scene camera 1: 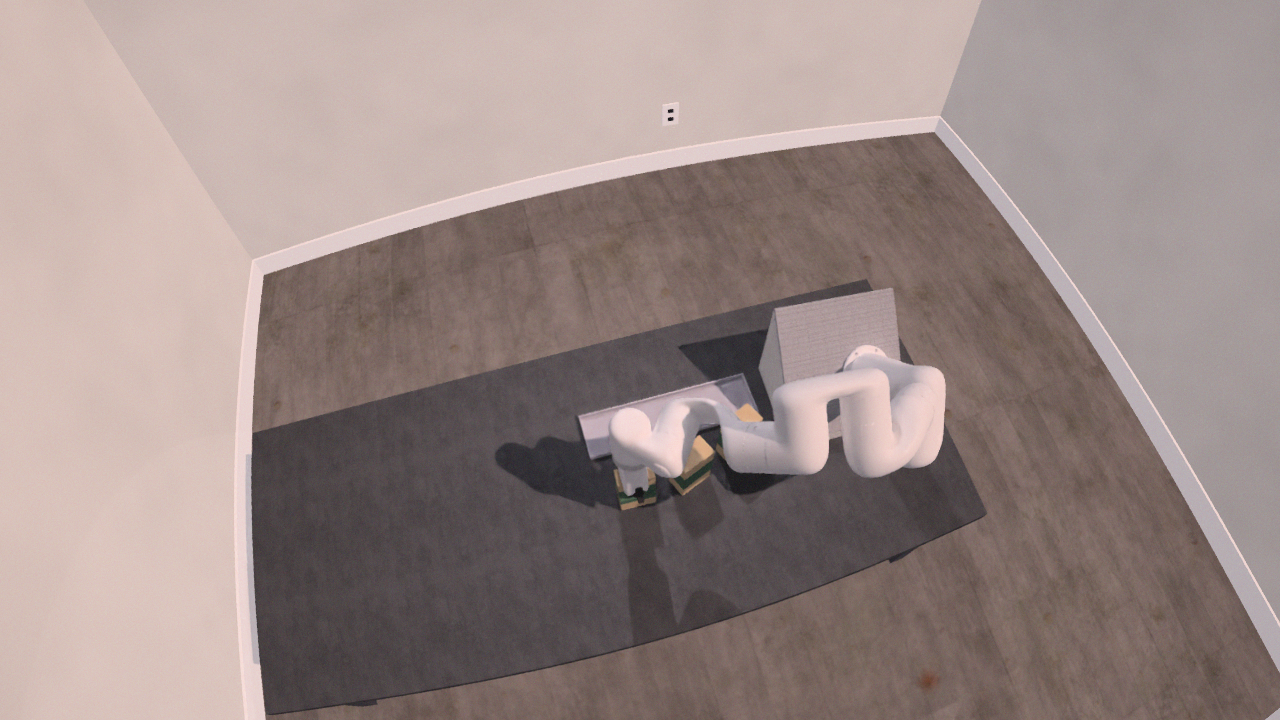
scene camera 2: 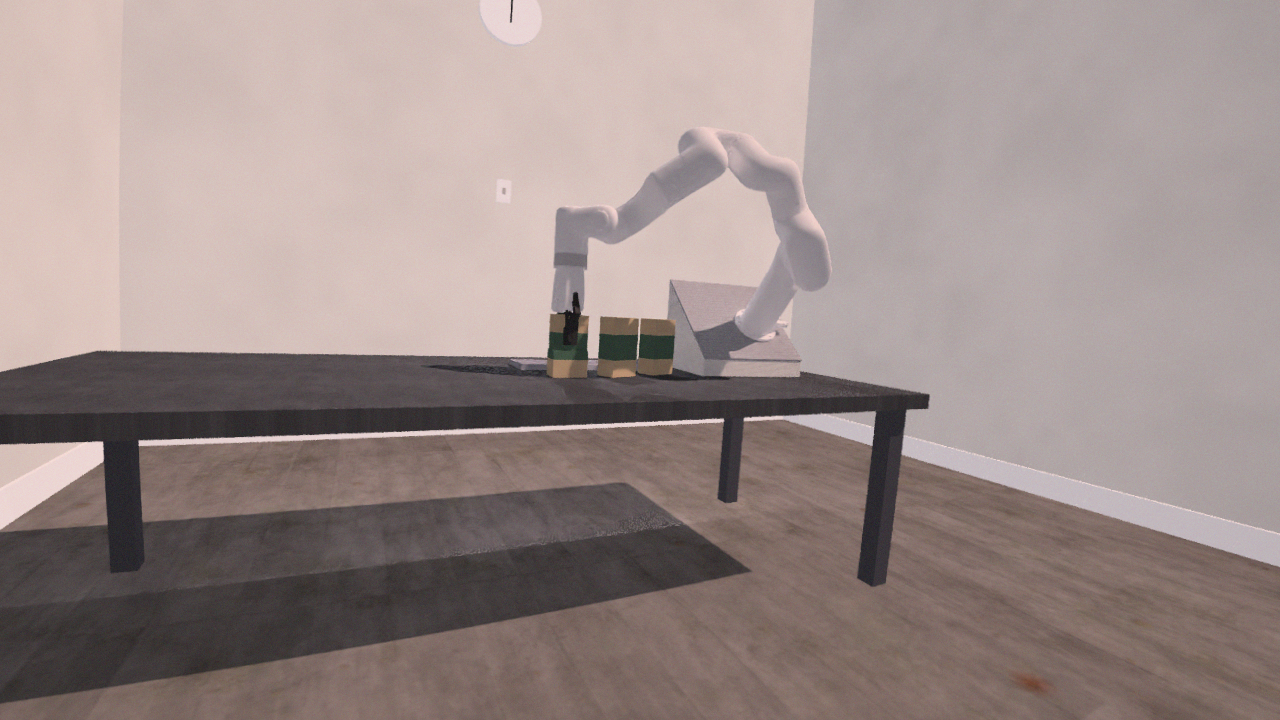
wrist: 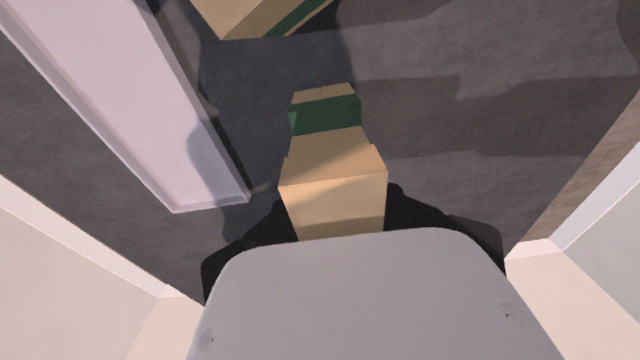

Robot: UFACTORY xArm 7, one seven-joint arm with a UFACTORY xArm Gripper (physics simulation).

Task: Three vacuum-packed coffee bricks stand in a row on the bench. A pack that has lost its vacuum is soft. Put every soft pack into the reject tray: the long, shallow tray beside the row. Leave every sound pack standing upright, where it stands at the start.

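Frame: origin at the arm's base, x right, y back, z down, level; centimetres.
Where they show: gripper, fingertip midpoint: point(scene camera 2: 567, 344); arm's base at its link origin: point(scene camera 2: 754, 326).
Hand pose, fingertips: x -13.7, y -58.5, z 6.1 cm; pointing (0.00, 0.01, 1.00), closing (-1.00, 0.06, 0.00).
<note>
Each offset is from my fingertips to the centre of the thing. Level surfaces: height alone.
The left coffee pack {dz +0.3, dx +0.0, dy +0.2 cm} point(scene camera 1: 637, 504) point(scene camera 2: 567, 368) point(wrist: 334, 200), tan with a green band, stands upright on the bench. My gripper point(scene camera 1: 638, 491) point(scene camera 2: 571, 331) point(wrist: 331, 168) points down over it and is shut on it, one black finger on each side. In the wrist view the pack's sides look pressed inward and its outline is narrow and stepped near the green band. The middle pack {dz +0.3, dx +2.0, dy +13.0 cm} point(scene camera 1: 693, 469) point(scene camera 2: 617, 347) point(wrist: 250, 17) stands upright, turned at an angle. The right pack {dz +0.3, dx +7.3, dy +25.4 cm} point(scene camera 1: 748, 413) point(scene camera 2: 657, 347) stands upright, partly hidden by the arm in scene camera 1. The fingertips are partly hidden.
The long, shallow reject tray {dz +8.1, dx +18.5, dy +11.9 cm} point(scene camera 1: 597, 440) point(scene camera 2: 528, 364) point(wrist: 115, 90) lies behind the row. The arm passes over the tray and the other two packs. A grey sloped block point(scene camera 1: 832, 335) point(scene camera 2: 716, 313) stands at the right by the arm's base on the dark bench {dz +7.3 cm} point(scene camera 1: 402, 537) point(scene camera 2: 268, 385).
</note>
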